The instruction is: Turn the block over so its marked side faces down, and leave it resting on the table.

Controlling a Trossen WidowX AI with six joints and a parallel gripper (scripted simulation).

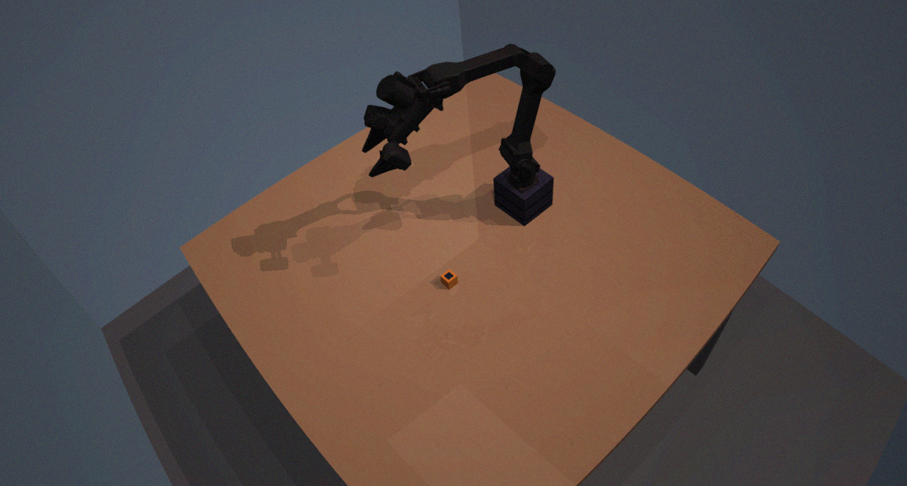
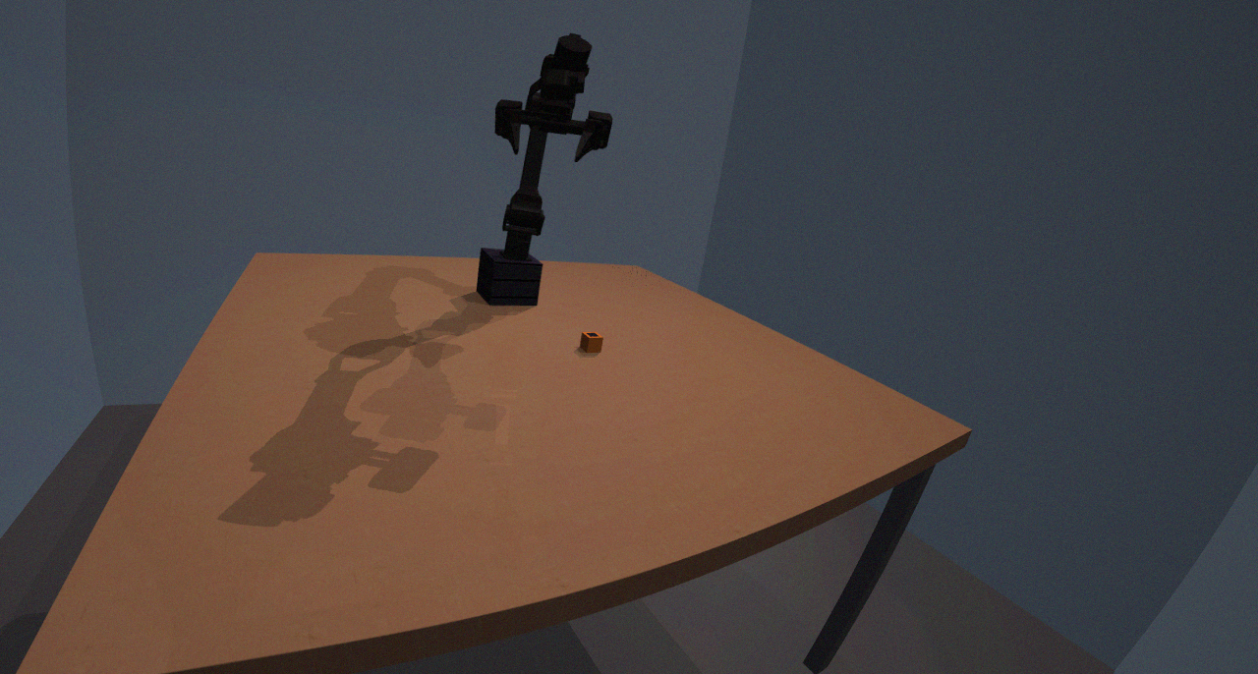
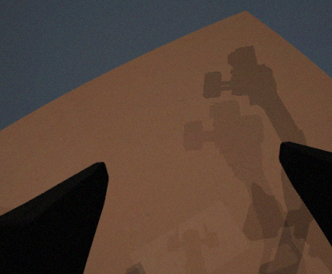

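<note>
My gripper tip is 7 cm past the orange block, 16 cm to the right of it and 32 cm above it.
</note>
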